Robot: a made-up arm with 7 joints. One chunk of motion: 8 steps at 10 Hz.
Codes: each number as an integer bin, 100 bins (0 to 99) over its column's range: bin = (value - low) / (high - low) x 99, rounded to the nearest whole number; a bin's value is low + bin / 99 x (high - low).
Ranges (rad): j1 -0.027..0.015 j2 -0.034..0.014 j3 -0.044..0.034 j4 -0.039..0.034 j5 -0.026..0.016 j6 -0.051..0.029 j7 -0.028..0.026
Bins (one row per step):
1: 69 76 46 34 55 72 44
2: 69 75 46 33 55 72 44
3: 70 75 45 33 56 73 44
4: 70 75 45 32 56 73 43
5: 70 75 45 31 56 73 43
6: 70 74 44 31 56 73 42
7: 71 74 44 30 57 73 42
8: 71 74 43 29 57 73 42
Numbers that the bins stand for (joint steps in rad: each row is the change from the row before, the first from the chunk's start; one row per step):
1: 0.00227 0.00285 -0.00776 -0.01393 -0.00267 0.00718 -0.00400
2: 0.00227 0.00236 -0.00776 -0.01467 -0.00267 0.00718 -0.00400
3: 0.00270 0.00236 -0.00855 -0.01467 -0.00224 0.00799 -0.00400
4: 0.00270 0.00236 -0.00855 -0.01540 -0.00224 0.00799 -0.00455
5: 0.00270 0.00236 -0.00855 -0.01614 -0.00224 0.00799 -0.00455
6: 0.00270 0.00188 -0.00933 -0.01614 -0.00224 0.00799 -0.00509
7: 0.00312 0.00188 -0.00933 -0.01688 -0.00182 0.00799 -0.00509
8: 0.00312 0.00188 -0.01012 -0.01762 -0.00182 0.00799 -0.00509

